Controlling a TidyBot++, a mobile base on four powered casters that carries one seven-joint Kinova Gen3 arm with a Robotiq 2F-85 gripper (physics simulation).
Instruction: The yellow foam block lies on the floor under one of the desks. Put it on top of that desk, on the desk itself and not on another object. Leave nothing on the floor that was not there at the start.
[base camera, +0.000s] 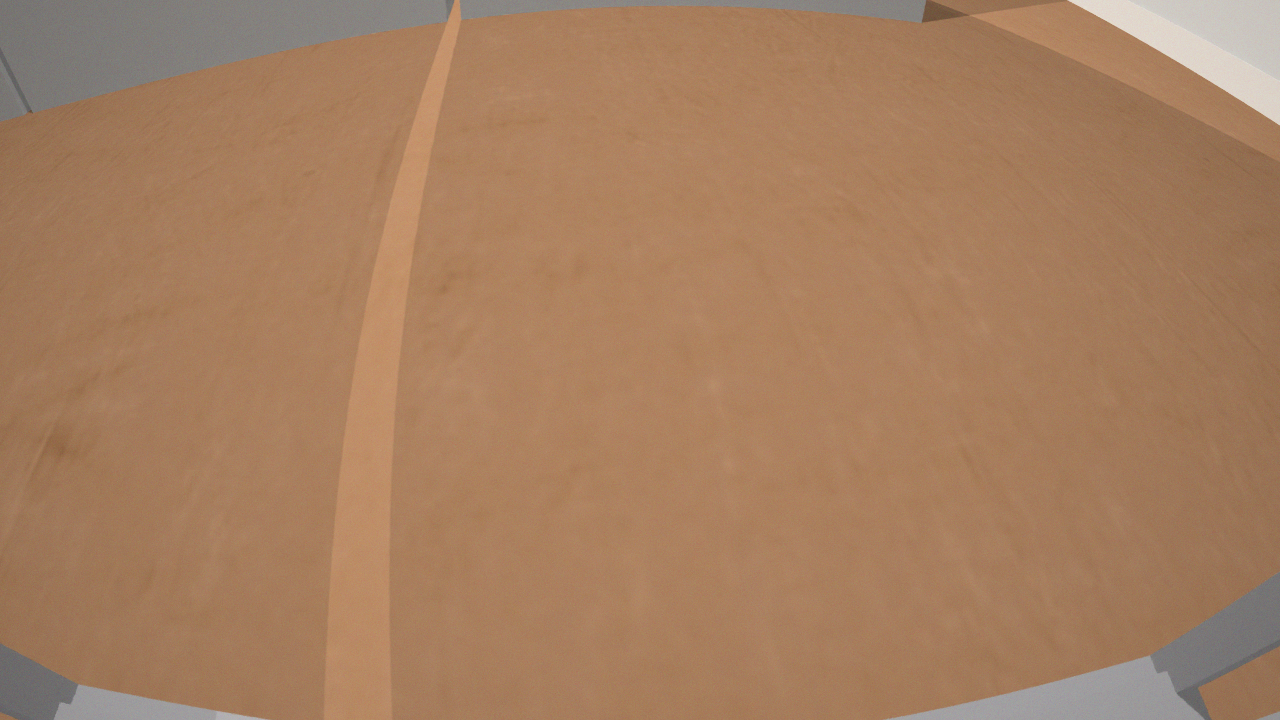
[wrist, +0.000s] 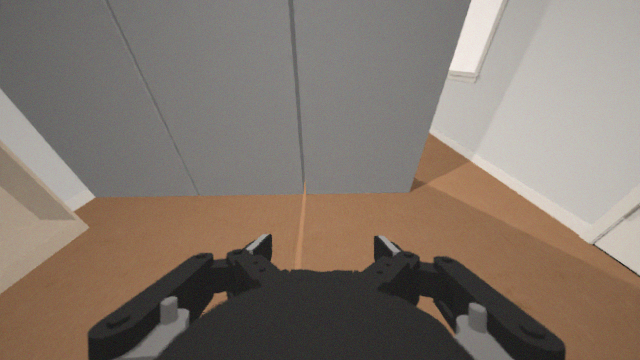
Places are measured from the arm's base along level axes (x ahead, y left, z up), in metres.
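Where they show: gripper, fingertip midpoint: (wrist: 322, 246).
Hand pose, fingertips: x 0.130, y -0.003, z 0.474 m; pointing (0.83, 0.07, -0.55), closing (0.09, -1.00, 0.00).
After its pixels a point has its place.
My gripper (wrist: 322, 246) @[y -0.003, x 0.130, z 0.474 m] is open, with no object between its fingers, in the lower middle of the wrist view. It hangs above the brown floor (base camera: 680, 358) @[y -0.049, x 0.441, z -0.397 m] (wrist: 225, 225) @[y 0.780, x 0.866, z -0.397 m], facing a tall grey panelled front. The yellow foam block does not show in either view. No desk can be made out for certain.
A tall grey cabinet-like unit (base camera: 223, 35) @[y 0.712, x 1.228, z -0.340 m] (wrist: 240, 100) @[y 0.642, x 1.237, z 0.382 m] with vertical seams stands ahead. A pale wall (wrist: 565, 100) @[y -1.593, x 1.598, z 0.344 m] with a white baseboard (wrist: 530, 195) @[y -1.605, x 1.393, z -0.354 m] is on the right. A beige piece of furniture (wrist: 35, 240) @[y 1.811, x 0.542, z -0.296 m] juts in at the left. A thin light strip (base camera: 366, 447) crosses the floor.
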